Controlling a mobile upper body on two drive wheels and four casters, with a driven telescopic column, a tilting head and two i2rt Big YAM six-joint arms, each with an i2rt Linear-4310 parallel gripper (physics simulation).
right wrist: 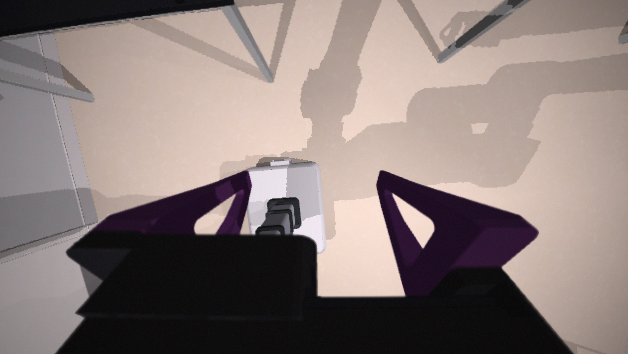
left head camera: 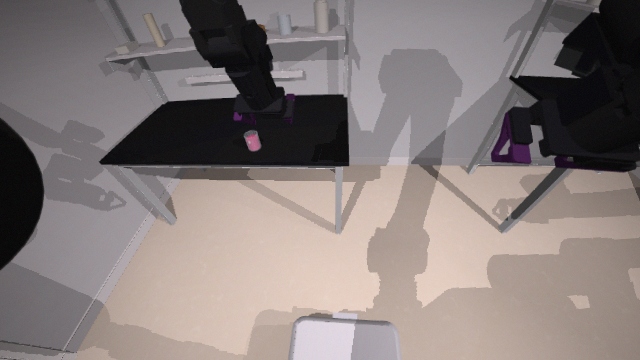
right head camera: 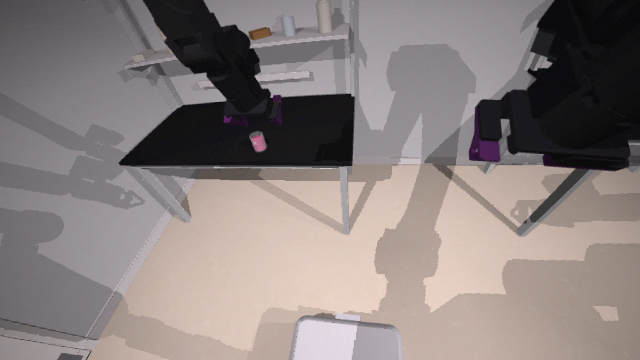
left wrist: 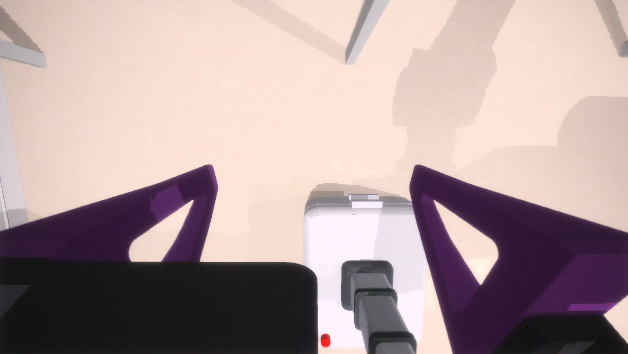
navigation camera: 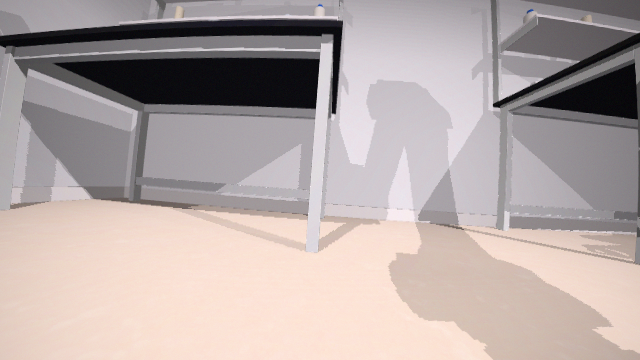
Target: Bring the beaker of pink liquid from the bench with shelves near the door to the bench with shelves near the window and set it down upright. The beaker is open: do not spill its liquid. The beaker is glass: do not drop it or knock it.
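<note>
The glass beaker of pink liquid (left head camera: 253, 141) (right head camera: 258, 142) stands upright on the black-topped bench (left head camera: 165, 145) (right head camera: 185, 147) at the left of both head views. My left gripper (left head camera: 265, 119) (right head camera: 254, 120) (left wrist: 313, 175) is open and appears just above the beaker in the head views, apart from it, with no object between its fingers. My right gripper (right wrist: 314, 177) is open and empty, far to the right of the beaker. A second black-topped bench (left head camera: 542, 85) shows at the right, partly hidden by the right arm. The beaker does not show in the wrist views.
A shelf (left head camera: 310, 36) (right head camera: 315, 41) with bottles and small containers hangs above the left bench. Bench legs (left head camera: 339, 200) (right head camera: 345, 200) (navigation camera: 319, 150) reach the floor. A side wall stands at the far left. The robot's white base (left head camera: 325, 342) (right head camera: 327, 342) shows at the bottom.
</note>
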